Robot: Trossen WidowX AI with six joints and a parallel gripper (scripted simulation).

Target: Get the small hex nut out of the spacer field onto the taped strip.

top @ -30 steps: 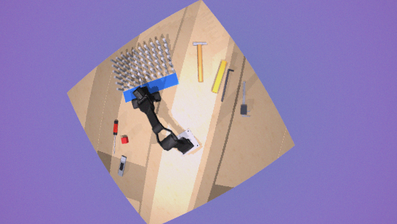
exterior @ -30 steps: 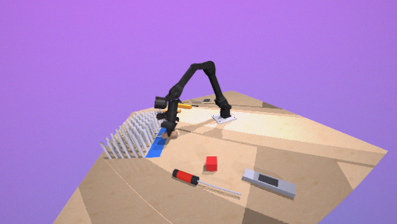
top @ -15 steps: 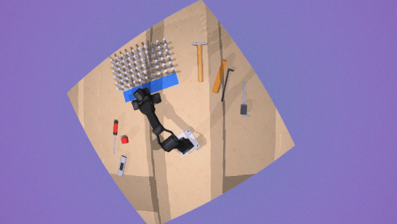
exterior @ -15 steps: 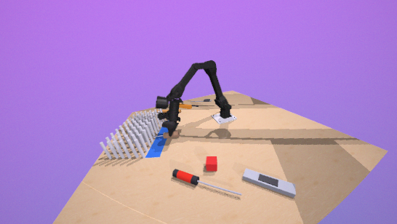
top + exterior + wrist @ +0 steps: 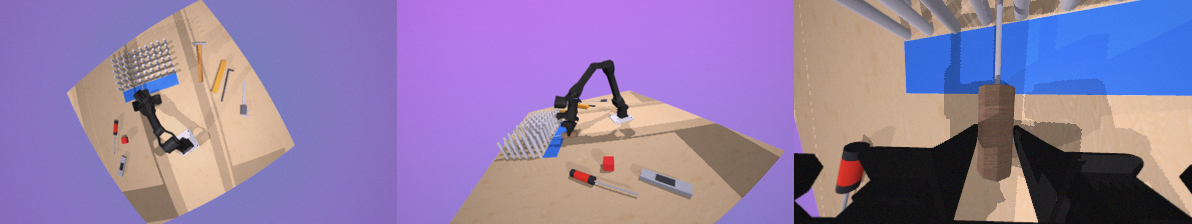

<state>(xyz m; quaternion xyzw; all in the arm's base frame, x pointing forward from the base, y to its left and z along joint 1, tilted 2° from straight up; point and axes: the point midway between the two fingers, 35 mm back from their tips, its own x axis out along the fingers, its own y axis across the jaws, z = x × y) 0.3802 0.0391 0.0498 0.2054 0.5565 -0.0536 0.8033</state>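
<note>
Now: the blue taped strip 70 mm to the right of my gripper tip, 60 mm ahead of it and 20 mm below it. The rest, counted from my gripper tip: red cube: 300 mm to the left, 120 mm behind; then orange bar: 480 mm to the right, 170 mm behind; then thin metal rod tool: 100 mm ahead, 40 mm to the right.
</note>
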